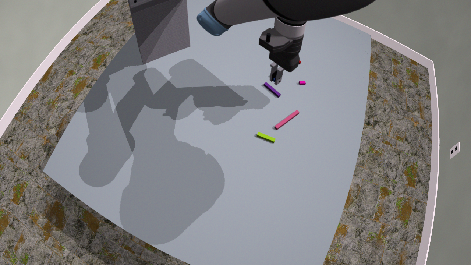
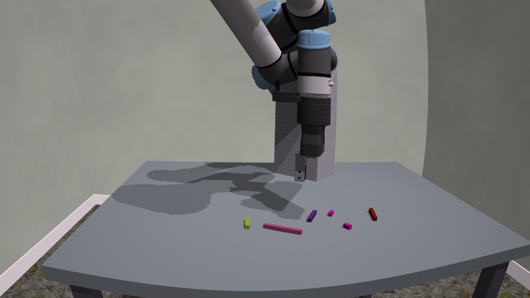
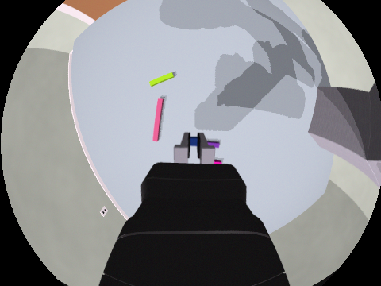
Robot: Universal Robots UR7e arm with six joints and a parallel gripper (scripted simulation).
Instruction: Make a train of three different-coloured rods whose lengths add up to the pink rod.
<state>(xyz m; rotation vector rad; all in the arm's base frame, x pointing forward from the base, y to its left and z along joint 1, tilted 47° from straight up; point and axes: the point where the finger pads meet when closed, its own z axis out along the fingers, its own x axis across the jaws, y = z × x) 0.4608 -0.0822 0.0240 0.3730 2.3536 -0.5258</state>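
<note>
My hand is 20 cm to the right of the red rod, 11 cm above it and 3 cm short of it. Round my hand: purple rod: 11 cm below, 4 cm to the left, 1 cm behind; then pink rod: 11 cm below, 6 cm ahead, 5 cm to the right; then small blue rod: 1 cm below.
</note>
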